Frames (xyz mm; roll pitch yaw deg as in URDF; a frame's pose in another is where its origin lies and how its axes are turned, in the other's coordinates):
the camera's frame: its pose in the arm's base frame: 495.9 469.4 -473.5 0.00 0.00 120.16
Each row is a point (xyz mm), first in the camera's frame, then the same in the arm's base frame.
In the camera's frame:
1: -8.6 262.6 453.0
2: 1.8 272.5 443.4
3: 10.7 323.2 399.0
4: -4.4 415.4 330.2
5: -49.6 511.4 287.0
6: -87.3 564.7 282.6
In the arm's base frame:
1: 273.2 330.0 -20.5
2: 259.4 334.0 -30.1
3: 211.1 316.3 -74.5
4: 138.9 256.9 -143.3
5: 78.7 169.6 -186.5
6: 51.5 110.2 -190.9

